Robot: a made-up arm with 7 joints.
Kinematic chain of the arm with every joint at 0, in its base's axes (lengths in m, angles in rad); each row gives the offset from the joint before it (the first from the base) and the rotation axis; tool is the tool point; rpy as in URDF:
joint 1: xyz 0 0 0.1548 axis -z
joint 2: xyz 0 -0.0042 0.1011 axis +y
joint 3: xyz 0 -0.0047 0.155 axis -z
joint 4: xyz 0 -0.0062 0.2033 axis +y
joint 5: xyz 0 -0.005 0.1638 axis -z
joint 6: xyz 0 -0.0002 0.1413 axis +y
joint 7: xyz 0 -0.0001 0.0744 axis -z
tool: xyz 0 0 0 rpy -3.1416 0 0
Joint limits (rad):
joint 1: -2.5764..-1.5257
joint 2: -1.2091..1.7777
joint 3: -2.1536..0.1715
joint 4: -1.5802..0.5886
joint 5: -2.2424..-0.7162
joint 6: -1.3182..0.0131
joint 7: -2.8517..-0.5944
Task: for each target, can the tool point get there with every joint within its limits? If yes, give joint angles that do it. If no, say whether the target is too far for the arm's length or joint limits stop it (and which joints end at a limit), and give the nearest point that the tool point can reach.
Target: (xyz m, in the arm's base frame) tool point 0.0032 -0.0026 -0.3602
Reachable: no: joint limits stop it (at a limit: joint 1, joint 2, joint 3, joint 4, joint 6) | nearest point 0.2487 0.2573 -0.0475 | short by 0.475 m
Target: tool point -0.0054 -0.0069 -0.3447
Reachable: no: joint limits stop it (at a limit: joint 1, joint 2, joint 3, joint 4, joint 6) | nearest point -0.0994 0.3435 -0.0473 | short by 0.469 m
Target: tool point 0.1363 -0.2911 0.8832
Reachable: yes | joints -1.7496 -0.2604 -0.0874 -0.4598 -1.8727 -0.7803 -1.3274
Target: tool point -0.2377 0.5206 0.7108
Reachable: yes | joints -2.0931 0.9178 -0.0672 -0.0818 -1.9232 -0.4860 -1.5112
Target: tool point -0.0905 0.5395 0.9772
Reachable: no: too far | nearest point -0.0738 0.4399 0.8440 | short by 0.167 m
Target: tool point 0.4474 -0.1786 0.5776
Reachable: yes | joints -1.8930 -0.5609 -1.2562 -1.3734 -1.9734 -0.1802 -2.1360
